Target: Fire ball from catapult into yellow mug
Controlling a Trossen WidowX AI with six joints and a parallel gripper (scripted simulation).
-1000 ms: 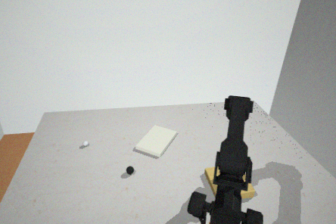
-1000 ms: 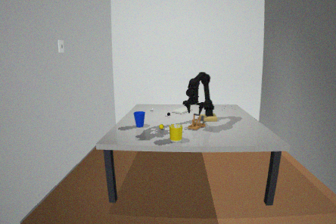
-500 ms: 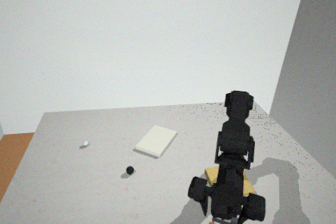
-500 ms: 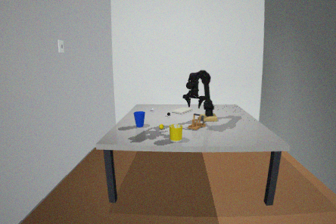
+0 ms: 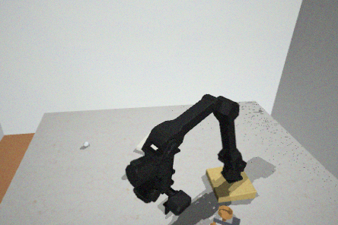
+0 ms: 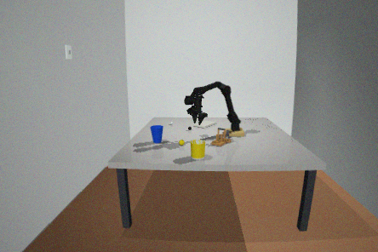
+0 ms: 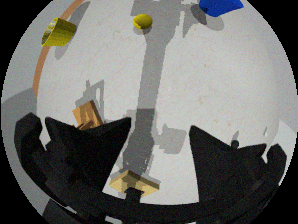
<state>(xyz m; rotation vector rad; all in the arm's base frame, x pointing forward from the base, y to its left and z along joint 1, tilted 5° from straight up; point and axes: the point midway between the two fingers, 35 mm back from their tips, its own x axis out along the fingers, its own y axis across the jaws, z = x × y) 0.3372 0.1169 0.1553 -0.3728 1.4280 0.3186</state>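
Right now my gripper tip is 28 cm to the left of the black ball, 11 cm above it and 2 cm short of it. The rest, counted from my gripper tip: catapult (20 cm behind, 9 cm to the left, 7 cm below); yellow ball (13 cm ahead, 12 cm to the left, 10 cm below); blue cup (31 cm ahead, 9 cm below, 2 cm to the left).
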